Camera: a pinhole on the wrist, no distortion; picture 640 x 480 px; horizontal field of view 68.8 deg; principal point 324.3 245.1 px. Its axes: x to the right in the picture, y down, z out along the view. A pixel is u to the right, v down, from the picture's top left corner.
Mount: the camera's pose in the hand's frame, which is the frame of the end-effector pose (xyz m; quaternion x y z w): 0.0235 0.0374 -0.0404 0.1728 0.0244 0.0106 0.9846
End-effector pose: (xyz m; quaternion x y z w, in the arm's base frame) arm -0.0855 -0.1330 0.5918 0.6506 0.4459 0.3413 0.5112
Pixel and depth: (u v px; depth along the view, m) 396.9 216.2 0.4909
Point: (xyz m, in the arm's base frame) 0.2910 -0.1509 0.3400
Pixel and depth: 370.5 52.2 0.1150
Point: -0.0350 -0.1093 0.5343
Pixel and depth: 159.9 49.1 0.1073
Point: -0.0563 -0.1540 0.5393
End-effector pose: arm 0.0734 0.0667 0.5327 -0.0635 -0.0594 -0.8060 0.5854
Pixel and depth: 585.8 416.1 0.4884
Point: 0.0360 -0.1675 1.0486
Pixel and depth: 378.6 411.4 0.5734
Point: 0.0906 0.0419 1.1097
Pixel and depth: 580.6 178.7 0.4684
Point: -0.1763 -0.1024 0.9412
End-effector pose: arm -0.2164 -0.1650 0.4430 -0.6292 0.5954 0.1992 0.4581
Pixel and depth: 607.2 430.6 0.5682
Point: -0.0315 0.0720 -0.1708
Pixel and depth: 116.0 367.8 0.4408
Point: -0.1154 0.2627 0.3554
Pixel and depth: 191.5 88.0 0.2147
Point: -0.0827 -0.0508 0.4291
